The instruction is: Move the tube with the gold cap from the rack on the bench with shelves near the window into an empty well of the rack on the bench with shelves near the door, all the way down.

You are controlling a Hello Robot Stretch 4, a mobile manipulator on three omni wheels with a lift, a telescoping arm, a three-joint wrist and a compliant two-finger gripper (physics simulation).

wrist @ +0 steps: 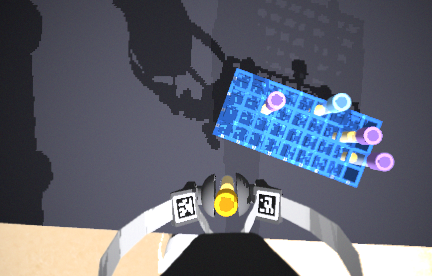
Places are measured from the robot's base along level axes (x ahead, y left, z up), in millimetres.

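Where they show: hand, tool point: [226, 191].
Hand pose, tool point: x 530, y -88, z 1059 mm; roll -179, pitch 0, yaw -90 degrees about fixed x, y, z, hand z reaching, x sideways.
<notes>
Each offset is from my tool point to the top centre of the thing. "*": to the spot under its first point. Level surfaces: height alone.
The tube with the gold cap {7 mm back, 1 mm right, 16 mm up} [226, 202] is held upright between the two dark round pads of my gripper [226, 196], cap towards the camera. My gripper is shut on it. A blue rack {* 49 mm ahead, 7 mm left, 116 mm down} [218, 134] lies ahead and to the right of the gripper on the dark bench top, turned at an angle, with many wells that hold no tube. The held tube shows apart from the rack, off its near left side. How high the tube's lower end is cannot be told.
In the rack stand a pink-purple capped tube {81 mm ahead, 58 mm right, 54 mm down} [276, 101] at the left, a light-blue capped tube {76 mm ahead, 125 mm right, 54 mm down} [341, 103] at the back, and two purple capped tubes {39 mm ahead, 157 mm right, 54 mm down} [372, 135] {11 mm ahead, 168 mm right, 54 mm down} [384, 162] at the right. The bench's front edge and a pale floor {1087 mm down} [60, 250] show at the bottom.
</notes>
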